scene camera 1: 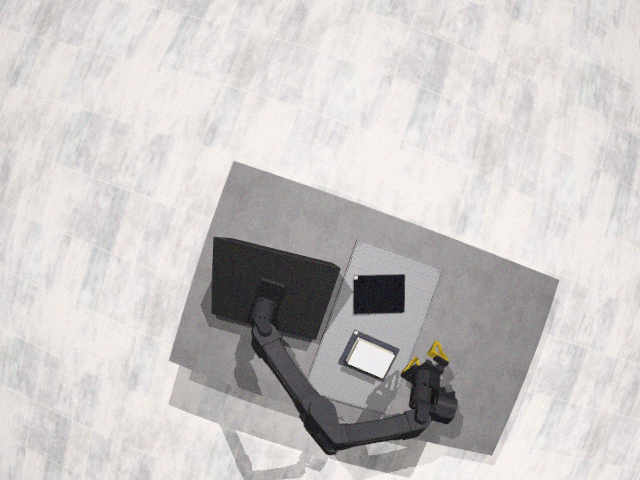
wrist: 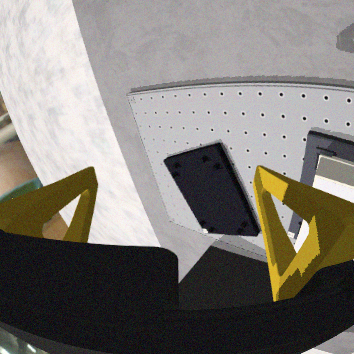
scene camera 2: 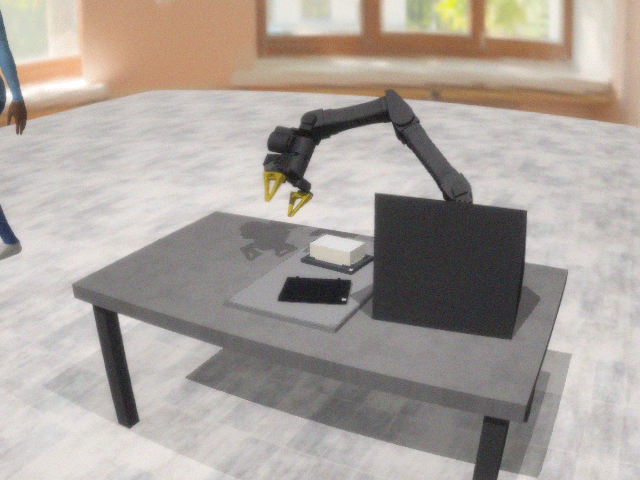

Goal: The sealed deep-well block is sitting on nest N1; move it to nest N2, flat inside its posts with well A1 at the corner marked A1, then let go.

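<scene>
The white sealed block sits flat on dark nest N1. The other dark nest, N2, bears no block and is turned relative to N1. A small white mark shows at one N2 corner; its lettering is too small to read. My gripper is wide open with yellow fingers, high above the table and off to one side of the block. In the wrist view, one finger hides part of the block and N1.
Both nests stand on a light perforated board on the grey table. A tall dark panel stands beside the board, between it and the table's other end, near the arm's base.
</scene>
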